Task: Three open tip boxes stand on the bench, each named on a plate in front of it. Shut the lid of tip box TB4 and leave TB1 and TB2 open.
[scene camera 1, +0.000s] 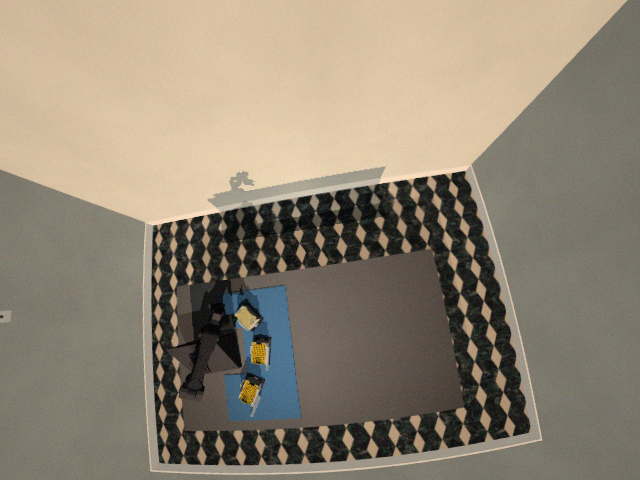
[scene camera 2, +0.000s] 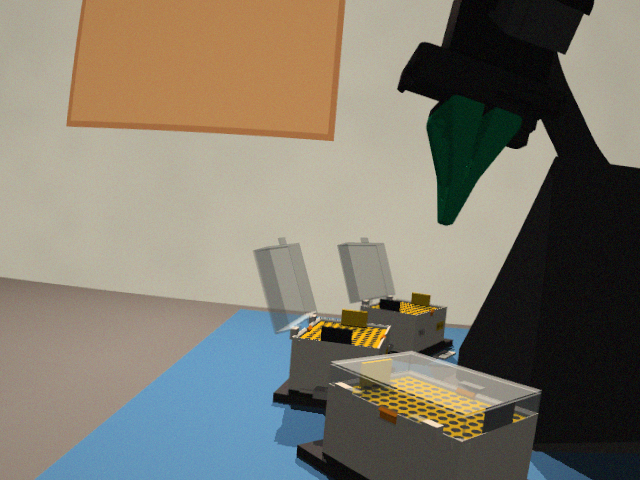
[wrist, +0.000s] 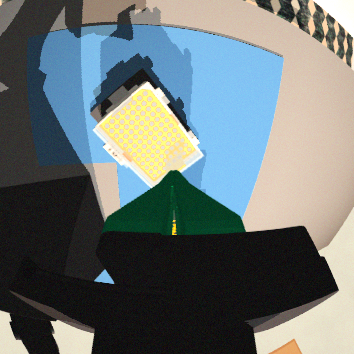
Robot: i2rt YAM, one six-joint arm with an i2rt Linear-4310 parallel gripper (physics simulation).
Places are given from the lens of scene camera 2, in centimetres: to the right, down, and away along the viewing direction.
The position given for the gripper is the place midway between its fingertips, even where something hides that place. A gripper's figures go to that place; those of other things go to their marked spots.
gripper [scene camera 2: 444, 224]: 8, -1, 35
tip box [scene camera 2: 307, 385]: -1, 14, 52
tip box [scene camera 2: 422, 333]: 14, 13, 74
